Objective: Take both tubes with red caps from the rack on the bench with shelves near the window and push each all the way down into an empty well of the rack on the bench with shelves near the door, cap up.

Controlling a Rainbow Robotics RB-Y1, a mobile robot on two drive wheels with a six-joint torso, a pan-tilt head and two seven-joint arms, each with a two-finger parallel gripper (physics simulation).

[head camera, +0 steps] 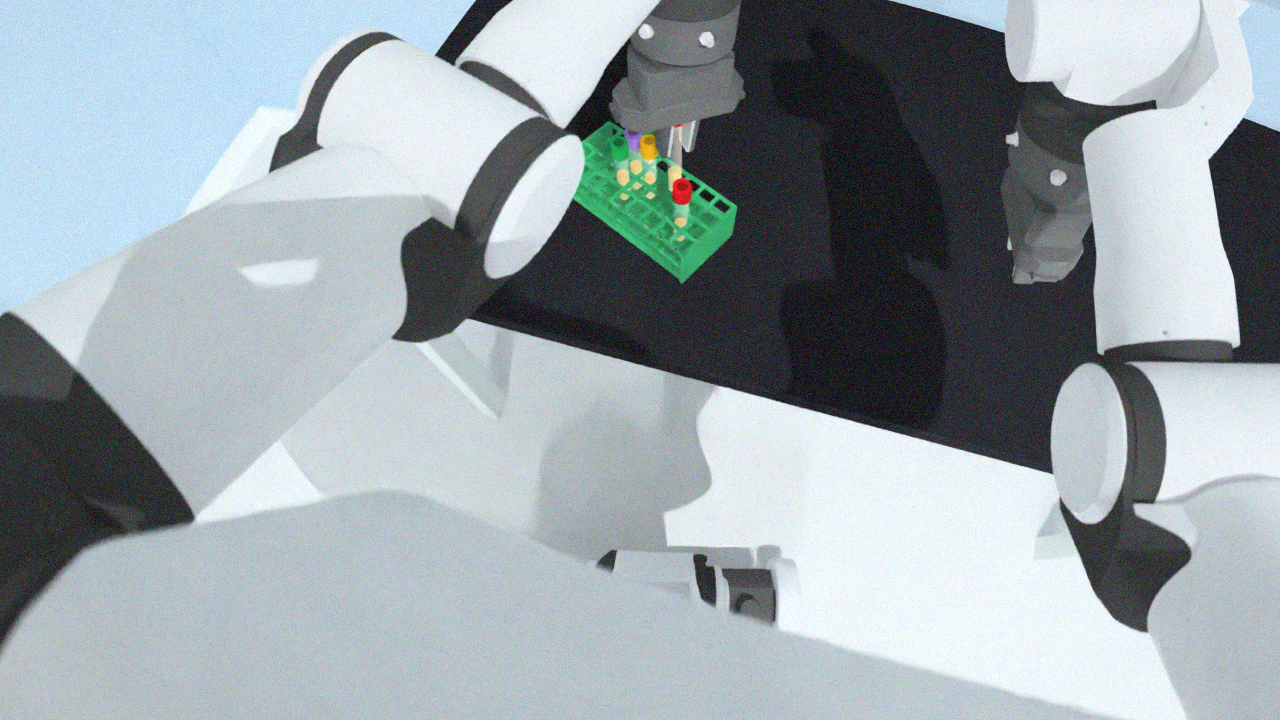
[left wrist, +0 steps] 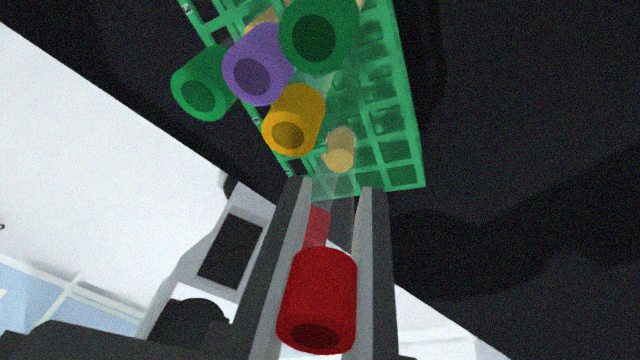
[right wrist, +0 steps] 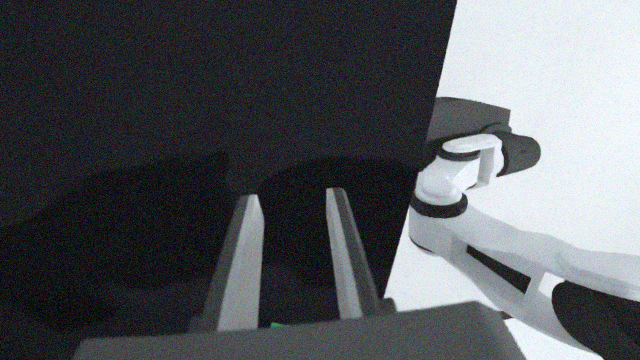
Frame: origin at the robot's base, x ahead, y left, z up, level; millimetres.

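Seen in the pictures: left gripper, fingertip midpoint: [head camera: 674,148] [left wrist: 334,198]; right gripper, fingertip midpoint: [head camera: 1019,263] [right wrist: 293,204].
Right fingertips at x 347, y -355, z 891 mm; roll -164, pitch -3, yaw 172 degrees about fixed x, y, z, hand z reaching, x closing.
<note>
Offsets run from my right fingertips to a thing's top centre. Level surfaces: height alone.
A green rack @(126 mm ahead, 381 mm left, 71 mm down) [head camera: 707,248] [left wrist: 404,100] stands on a black bench top. My left gripper [head camera: 682,147] [left wrist: 334,198] is shut on a red-capped tube @(117 mm ahead, 348 mm left, 47 mm up) [left wrist: 320,300], held cap up, with its pale lower end at the rack; whether that end is inside a well is unclear. A second red-capped tube [head camera: 682,191] [left wrist: 318,222] stands upright in the rack near its front end in the head view, seen in the left wrist view behind the held tube. My right gripper [right wrist: 293,204] is partly open and empty above the dark bench top, away from the rack.
Tubes with a green cap [head camera: 619,148] [left wrist: 320,37], a purple cap @(147 mm ahead, 391 mm left, 9 mm down) [head camera: 633,139] [left wrist: 257,65] and an orange cap @(133 mm ahead, 374 mm left, 9 mm down) [head camera: 648,146] [left wrist: 294,120] stand in the rack, with another green cap @(130 mm ahead, 405 mm left, 9 mm down) [left wrist: 202,85] beside them. The black bench top @(128 mm down) [head camera: 716,331] [right wrist: 225,75] ends at a straight front edge.
</note>
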